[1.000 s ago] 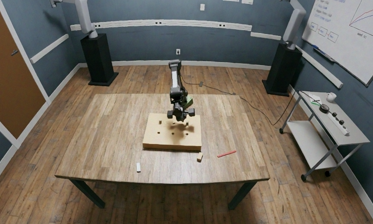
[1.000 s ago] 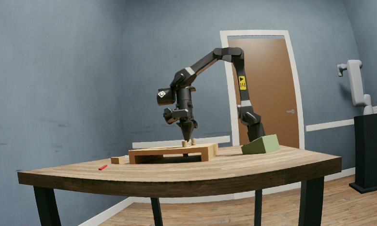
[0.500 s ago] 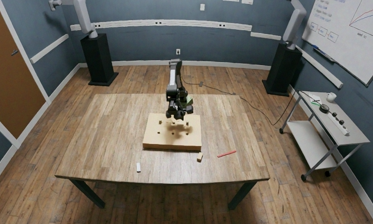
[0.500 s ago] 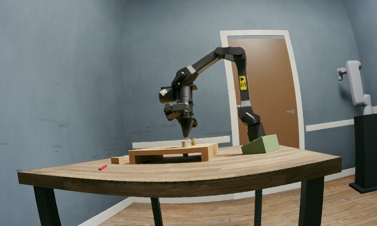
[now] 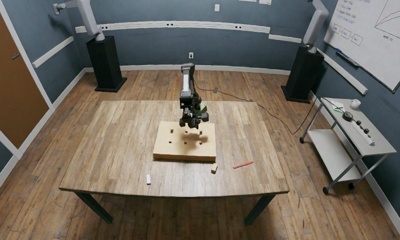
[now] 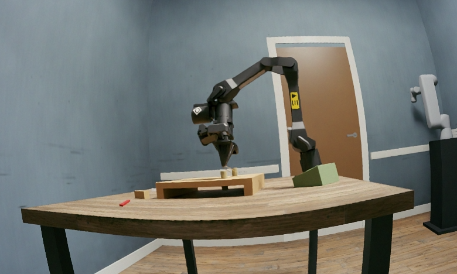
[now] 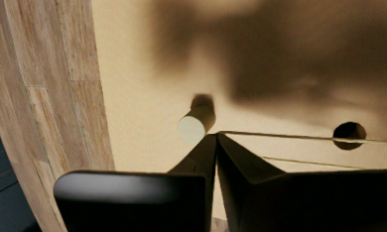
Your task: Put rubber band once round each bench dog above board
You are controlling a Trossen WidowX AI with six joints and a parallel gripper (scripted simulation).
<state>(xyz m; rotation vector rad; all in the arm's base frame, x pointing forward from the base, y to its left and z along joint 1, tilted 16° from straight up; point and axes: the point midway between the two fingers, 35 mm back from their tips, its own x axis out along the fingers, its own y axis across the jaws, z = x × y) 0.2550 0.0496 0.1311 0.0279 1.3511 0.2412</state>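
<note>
Right now my hand is 90 mm above the tan board, 60 mm to the left of it and 50 mm short of it. Also, from my hand: wooden block 240 mm ahead, 140 mm to the left, 110 mm below; white piece 370 mm ahead, 230 mm to the right, 110 mm below; red stick 320 mm to the left, 190 mm ahead, 120 mm below.
</note>
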